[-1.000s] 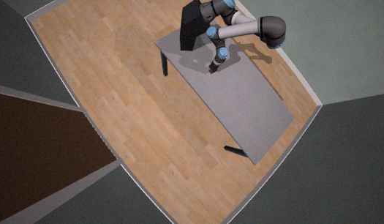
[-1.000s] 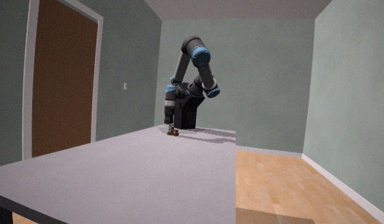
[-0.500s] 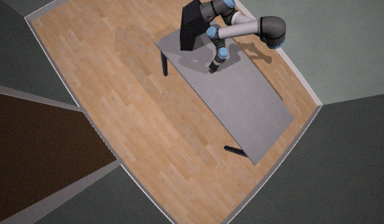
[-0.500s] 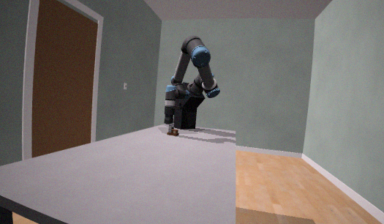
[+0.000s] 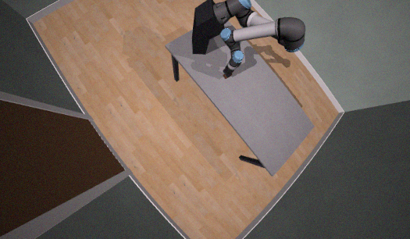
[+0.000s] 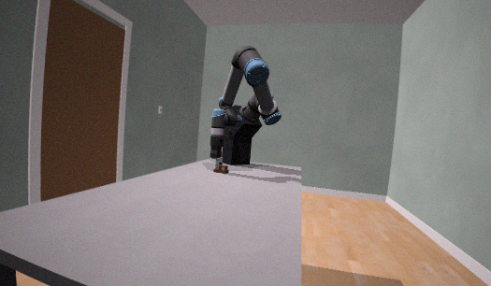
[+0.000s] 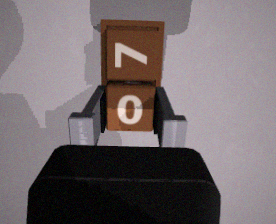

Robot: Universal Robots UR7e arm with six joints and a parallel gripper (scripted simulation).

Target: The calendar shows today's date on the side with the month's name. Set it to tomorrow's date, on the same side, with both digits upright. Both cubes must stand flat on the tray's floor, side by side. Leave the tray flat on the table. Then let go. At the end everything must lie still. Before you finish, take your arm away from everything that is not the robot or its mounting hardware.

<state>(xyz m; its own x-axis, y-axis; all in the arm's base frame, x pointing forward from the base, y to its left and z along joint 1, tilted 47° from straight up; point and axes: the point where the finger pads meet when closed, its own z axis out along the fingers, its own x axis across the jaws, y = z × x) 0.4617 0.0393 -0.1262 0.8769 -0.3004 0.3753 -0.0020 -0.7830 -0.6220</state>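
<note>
My gripper is now 10 mm above the brown wooden cube. From my hand the other things lie so: calendar tray: 30 mm below, 20 mm to the left.
</note>
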